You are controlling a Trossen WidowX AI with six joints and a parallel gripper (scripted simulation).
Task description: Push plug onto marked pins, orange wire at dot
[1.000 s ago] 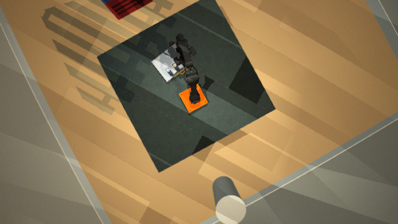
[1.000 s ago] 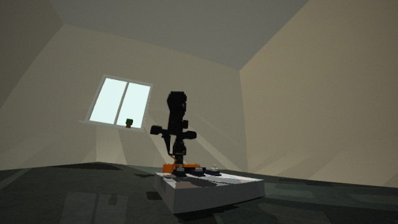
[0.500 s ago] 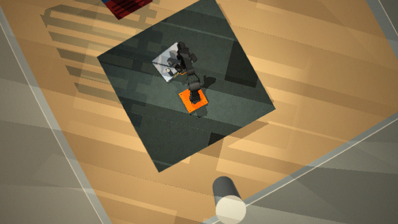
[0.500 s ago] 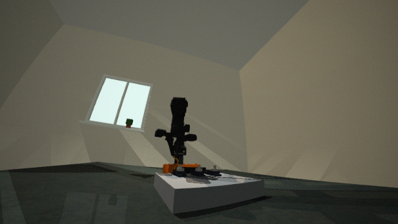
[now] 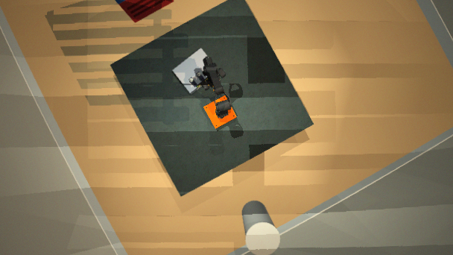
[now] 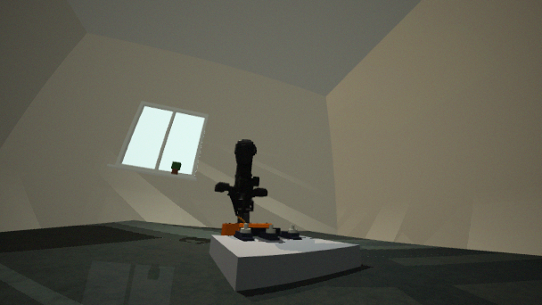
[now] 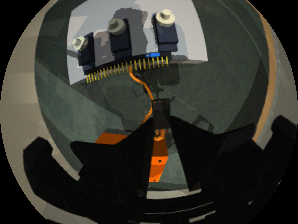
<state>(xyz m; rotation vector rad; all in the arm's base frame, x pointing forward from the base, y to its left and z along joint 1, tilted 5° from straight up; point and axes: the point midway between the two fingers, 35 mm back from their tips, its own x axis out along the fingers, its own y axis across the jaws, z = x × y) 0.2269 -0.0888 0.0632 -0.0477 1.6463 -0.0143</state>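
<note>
My gripper tip is 8 cm short of the blue band and 4 cm above it. The rest, counted from my gripper tip: grey printed holder 24 cm ahead, 8 cm below, 6 cm to the left.
</note>
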